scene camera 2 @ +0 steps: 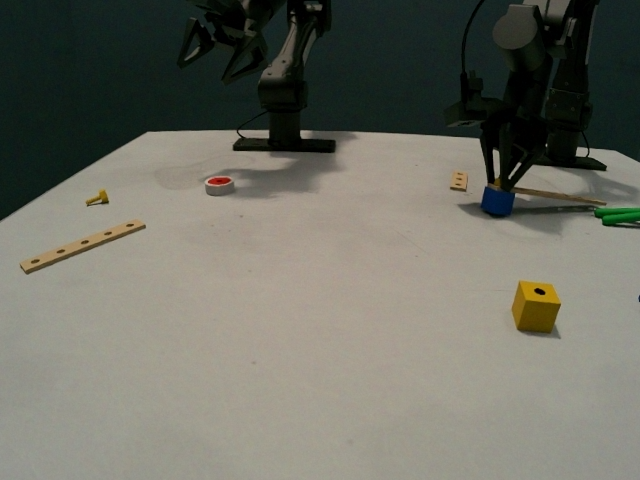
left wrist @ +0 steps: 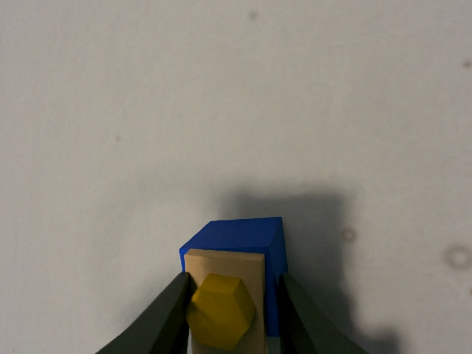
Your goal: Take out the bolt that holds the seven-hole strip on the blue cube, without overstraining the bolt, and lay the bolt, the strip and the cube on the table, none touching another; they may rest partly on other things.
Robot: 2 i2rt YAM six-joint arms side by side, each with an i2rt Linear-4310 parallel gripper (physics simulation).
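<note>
The blue cube (scene camera 2: 497, 200) (left wrist: 240, 232) stands at the right in scene camera 2 and at the bottom of the left wrist view. The wooden seven-hole strip (scene camera 2: 560, 195) (left wrist: 225, 259) lies on top of it, its long end reaching right above the table. The yellow bolt (scene camera 2: 497, 182) (left wrist: 220, 310) stands head up through the strip's end; its shaft is hidden. My left gripper (scene camera 2: 497, 187) (left wrist: 234, 287) is shut on the cube from both sides, its fingers straddling the bolt head and strip end. My right gripper (scene camera 2: 202, 73) is open, high above the table at upper left.
A yellow cube (scene camera 2: 535, 310) stands at front right. A three-hole strip (scene camera 2: 458, 184) lies behind the blue cube, green rods (scene camera 2: 622, 215) at the right edge. A red-and-white disc (scene camera 2: 219, 186), a second yellow bolt (scene camera 2: 100, 196) and another strip (scene camera 2: 72, 251) lie at the left.
</note>
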